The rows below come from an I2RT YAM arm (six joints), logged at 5 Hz.
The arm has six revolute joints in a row. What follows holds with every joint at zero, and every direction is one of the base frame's. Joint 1 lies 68 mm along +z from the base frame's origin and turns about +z. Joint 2 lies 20 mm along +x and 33.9 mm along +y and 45.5 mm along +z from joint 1 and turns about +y. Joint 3 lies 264 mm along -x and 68.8 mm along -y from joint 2 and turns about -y. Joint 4 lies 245 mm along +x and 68.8 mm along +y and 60 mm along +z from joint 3 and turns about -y. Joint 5 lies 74 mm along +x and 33.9 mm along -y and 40.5 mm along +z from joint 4 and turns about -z. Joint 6 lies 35.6 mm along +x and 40.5 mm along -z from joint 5 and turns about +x. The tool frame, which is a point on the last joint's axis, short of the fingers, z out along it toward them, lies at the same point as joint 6; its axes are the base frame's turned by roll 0, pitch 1.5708 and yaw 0 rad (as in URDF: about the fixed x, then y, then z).
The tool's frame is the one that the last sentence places.
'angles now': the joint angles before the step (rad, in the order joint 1, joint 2, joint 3, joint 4, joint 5, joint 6). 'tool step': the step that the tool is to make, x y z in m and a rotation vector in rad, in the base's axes. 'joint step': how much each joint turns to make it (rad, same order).
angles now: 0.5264 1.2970 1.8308 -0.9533 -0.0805 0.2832
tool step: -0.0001 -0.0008 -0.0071 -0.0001 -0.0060 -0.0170
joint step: -0.0002 -0.0247 -0.0563 0.0370 0.0166 0.0040
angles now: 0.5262 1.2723 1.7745 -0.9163 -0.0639 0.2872
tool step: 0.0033 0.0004 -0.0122 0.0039 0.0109 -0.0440
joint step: 0.0000 -0.0211 -0.0729 0.0455 0.0366 0.0259
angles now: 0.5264 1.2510 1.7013 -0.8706 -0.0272 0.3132
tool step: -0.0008 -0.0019 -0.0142 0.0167 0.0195 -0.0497
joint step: 0.0001 -0.0371 -0.0882 0.0430 0.0354 0.0426
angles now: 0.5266 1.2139 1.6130 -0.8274 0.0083 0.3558
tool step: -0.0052 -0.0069 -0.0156 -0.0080 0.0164 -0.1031
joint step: -0.0003 -0.0525 -0.0936 0.0204 0.0925 0.0449
